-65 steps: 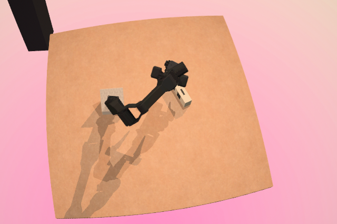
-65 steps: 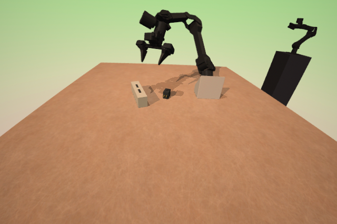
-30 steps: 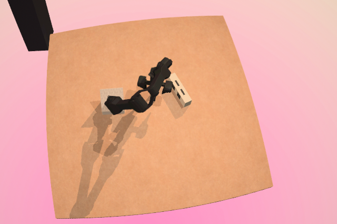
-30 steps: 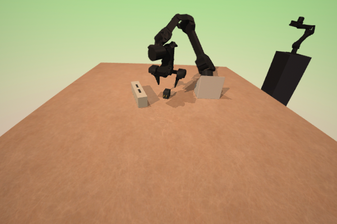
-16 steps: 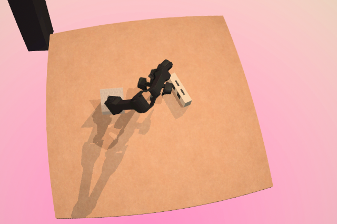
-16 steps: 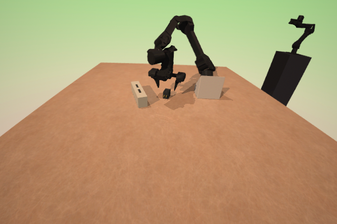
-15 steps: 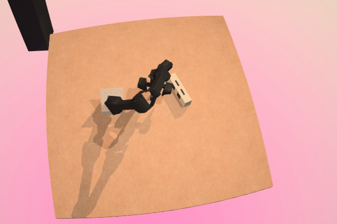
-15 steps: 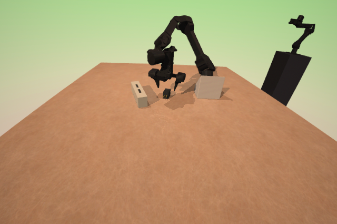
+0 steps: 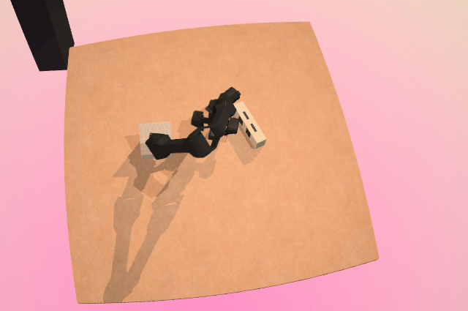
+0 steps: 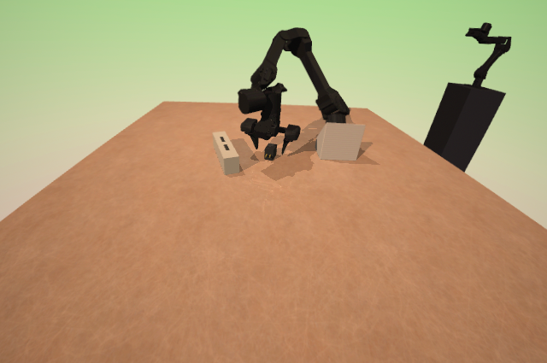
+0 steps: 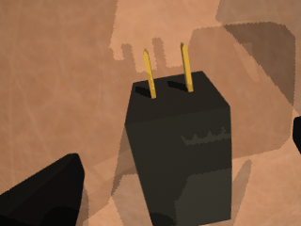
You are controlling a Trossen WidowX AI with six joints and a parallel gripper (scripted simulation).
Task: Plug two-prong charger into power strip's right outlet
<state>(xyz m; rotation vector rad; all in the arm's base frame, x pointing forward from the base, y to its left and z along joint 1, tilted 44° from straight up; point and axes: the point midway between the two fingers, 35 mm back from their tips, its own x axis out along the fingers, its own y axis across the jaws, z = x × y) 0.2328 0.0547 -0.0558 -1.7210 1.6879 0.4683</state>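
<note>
The black two-prong charger lies 20 mm to the left of my gripper tip.
</note>
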